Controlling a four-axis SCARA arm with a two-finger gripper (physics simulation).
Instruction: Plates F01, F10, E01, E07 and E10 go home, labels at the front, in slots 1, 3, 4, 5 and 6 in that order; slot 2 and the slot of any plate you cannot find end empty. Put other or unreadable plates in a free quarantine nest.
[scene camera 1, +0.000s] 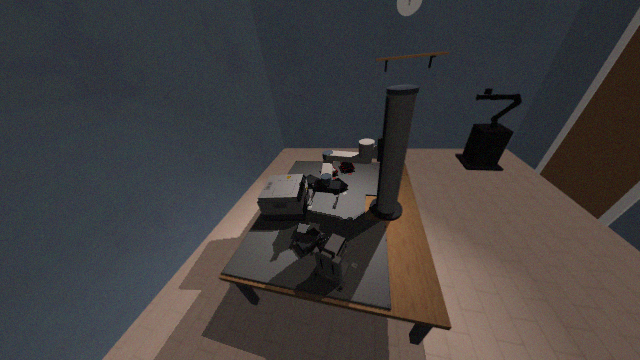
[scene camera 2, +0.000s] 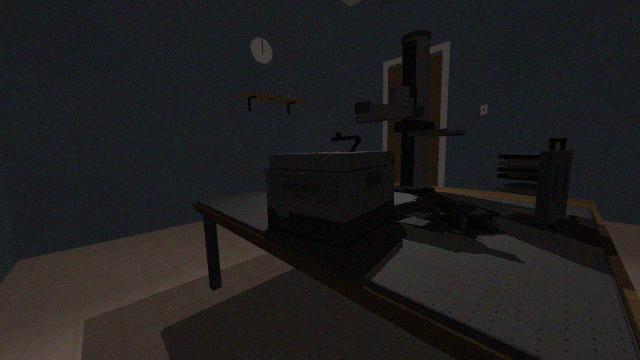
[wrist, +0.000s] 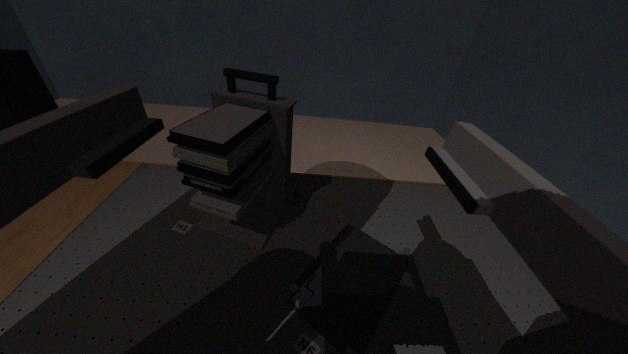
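Observation:
My gripper is open and empty. In scene camera 1 it hangs over the board beside the grey instrument, well apart from the slotted rack. The rack stands upright at the far end of the table, with a handle on top. It holds a stack of several dark and pale plates; their labels are unreadable. A low dark stand is near the rack, mostly in shadow. Red-and-black items lie behind the gripper; their labels cannot be read.
A boxy grey instrument stands at the table edge. The arm's tall column rises at the opposite side. Small printed tags are on the perforated board. Deep shadows hide much of the board.

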